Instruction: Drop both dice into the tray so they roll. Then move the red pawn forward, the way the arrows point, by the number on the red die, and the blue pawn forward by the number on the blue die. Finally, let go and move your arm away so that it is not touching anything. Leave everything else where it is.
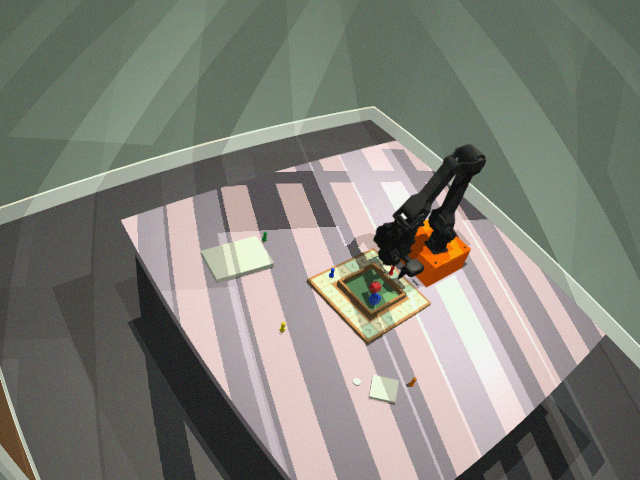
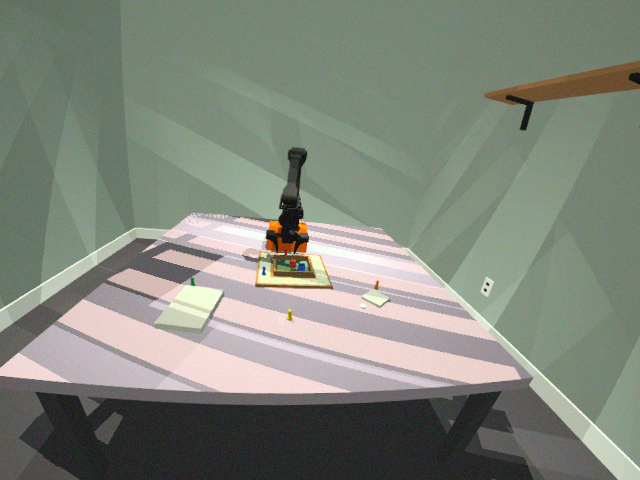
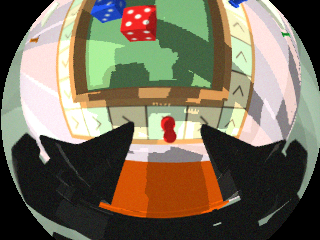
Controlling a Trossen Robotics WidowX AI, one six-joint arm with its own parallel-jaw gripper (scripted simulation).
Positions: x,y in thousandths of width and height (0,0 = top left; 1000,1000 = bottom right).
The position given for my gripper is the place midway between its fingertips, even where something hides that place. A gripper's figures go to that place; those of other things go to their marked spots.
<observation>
My gripper (image 1: 612,566): 1.79 m from the lens. A pale slab (image 1: 363,543): 1.71 m from the lens.
</observation>
